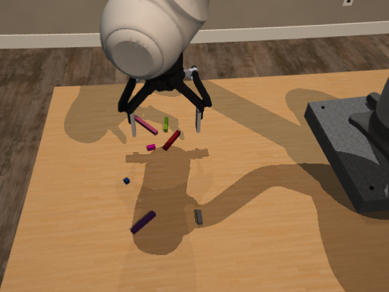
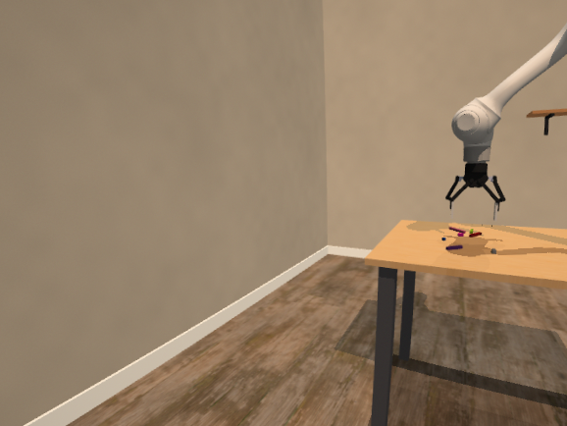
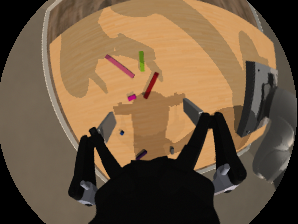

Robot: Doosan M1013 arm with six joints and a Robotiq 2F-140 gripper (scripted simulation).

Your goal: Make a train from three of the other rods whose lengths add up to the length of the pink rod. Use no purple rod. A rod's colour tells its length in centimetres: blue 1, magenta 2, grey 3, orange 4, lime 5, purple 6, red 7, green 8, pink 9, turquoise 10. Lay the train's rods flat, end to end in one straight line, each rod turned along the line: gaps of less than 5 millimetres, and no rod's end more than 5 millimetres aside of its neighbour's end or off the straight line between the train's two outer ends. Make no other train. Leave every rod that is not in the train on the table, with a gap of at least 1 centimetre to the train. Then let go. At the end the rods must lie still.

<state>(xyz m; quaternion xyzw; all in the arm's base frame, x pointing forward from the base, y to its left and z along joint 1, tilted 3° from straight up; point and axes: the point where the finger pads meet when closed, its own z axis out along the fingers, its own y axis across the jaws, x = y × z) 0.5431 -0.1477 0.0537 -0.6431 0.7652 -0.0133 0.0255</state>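
The blue rod lies 110 mm ahead of my hand, 70 mm to the left of it and 80 mm below it. Round my hand: lime rod 20 mm behind, 100 mm to the right, 80 mm below; magenta rod 40 mm ahead, 20 mm to the right, 80 mm below; red rod 20 mm behind, 30 mm to the right, 80 mm below.
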